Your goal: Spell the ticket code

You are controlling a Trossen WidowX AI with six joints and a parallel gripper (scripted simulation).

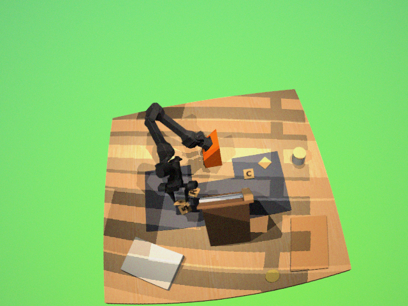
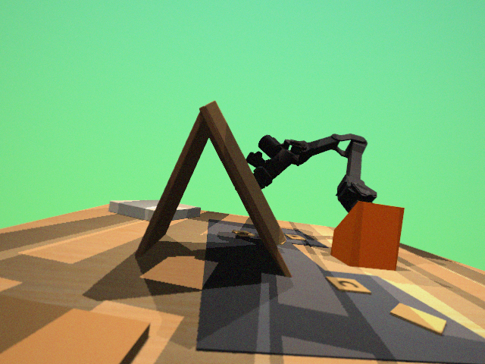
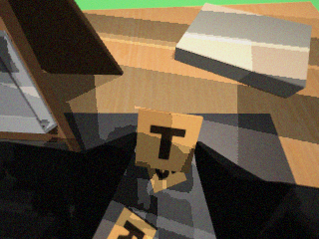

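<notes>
Right now the white ticket is 10 mm ahead of my gripper tip, 220 mm to the left of it and 40 mm below it. Round my gripper tip: dark mat (110 mm behind, 180 mm to the left, 120 mm below); flat tan slab (380 mm ahead, 560 mm to the left, 120 mm below).
</notes>
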